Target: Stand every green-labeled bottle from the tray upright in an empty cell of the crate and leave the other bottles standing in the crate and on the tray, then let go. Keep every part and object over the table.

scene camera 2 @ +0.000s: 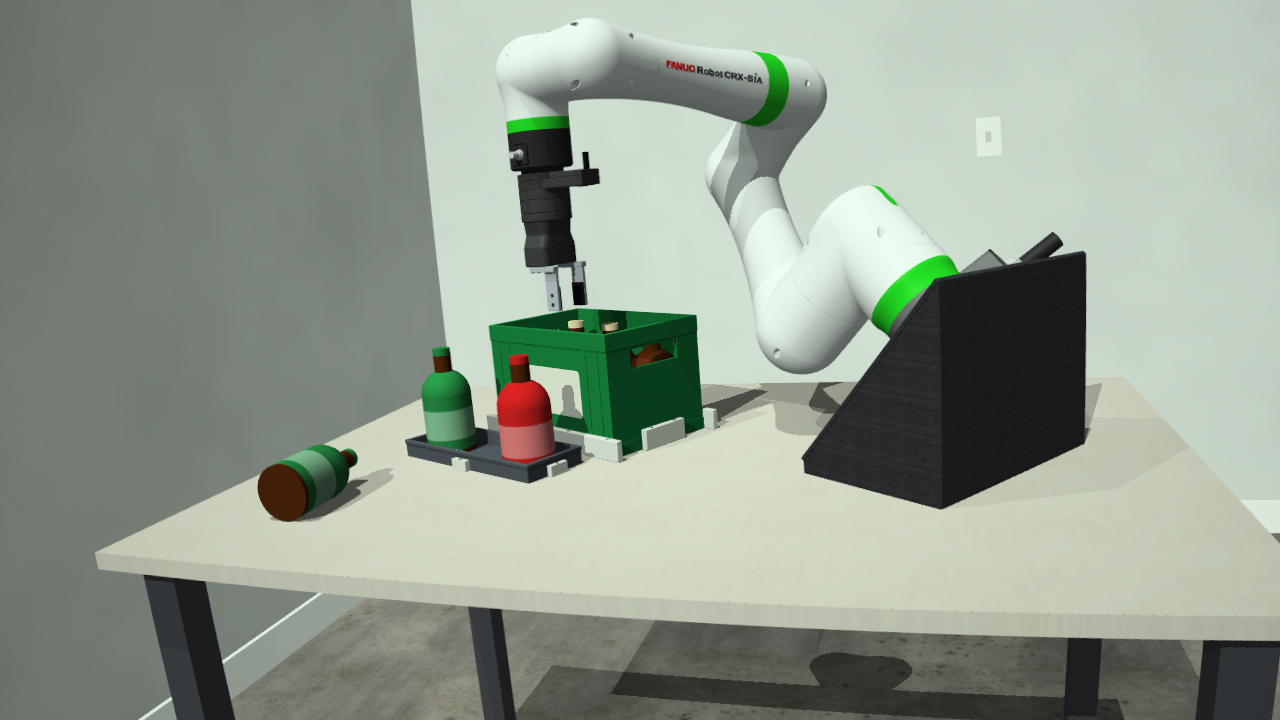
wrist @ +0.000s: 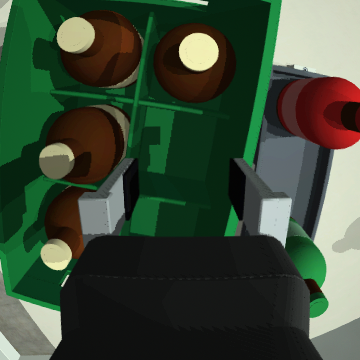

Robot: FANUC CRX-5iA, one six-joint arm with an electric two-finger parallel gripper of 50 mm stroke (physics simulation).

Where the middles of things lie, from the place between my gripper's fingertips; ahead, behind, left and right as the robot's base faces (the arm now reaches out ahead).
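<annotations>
Red bottle (scene camera 2: pixel 524 412): 12 cm below my hand, 14 cm to the left of it, 5 cm ahead of it.
</annotations>
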